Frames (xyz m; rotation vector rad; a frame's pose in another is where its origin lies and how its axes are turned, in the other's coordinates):
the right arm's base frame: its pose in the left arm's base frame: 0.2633 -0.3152 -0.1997 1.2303 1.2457 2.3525
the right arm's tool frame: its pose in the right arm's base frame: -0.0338 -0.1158 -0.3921 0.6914 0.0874 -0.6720
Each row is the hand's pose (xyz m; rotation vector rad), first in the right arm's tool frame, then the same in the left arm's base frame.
Working: the right arm's tool frame: its pose in the left arm's base frame: -0.0326 -0.4910 -0.4230 0.6564 2.1830 1.5415

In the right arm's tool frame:
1: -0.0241 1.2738 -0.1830 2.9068 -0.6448 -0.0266
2: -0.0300 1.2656 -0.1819 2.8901 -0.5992 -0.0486
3: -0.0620 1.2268 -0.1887 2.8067 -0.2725 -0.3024
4: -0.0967 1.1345 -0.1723 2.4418 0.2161 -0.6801
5: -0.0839 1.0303 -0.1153 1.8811 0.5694 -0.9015
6: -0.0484 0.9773 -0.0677 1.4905 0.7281 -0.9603
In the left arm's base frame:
1: 0.0777 -0.2800 0.8419 -0.9789 -1.7132 2.3437
2: 0.0818 -0.2849 0.8341 -0.9454 -1.7551 2.3144
3: 0.0983 -0.3197 0.8010 -0.5882 -1.9955 2.1702
4: 0.1218 -0.3536 0.7099 -0.0092 -2.4185 1.7421
5: 0.1274 -0.3325 0.5925 0.4681 -2.7700 1.0726
6: 0.1170 -0.2908 0.5255 0.7051 -2.8955 0.5648

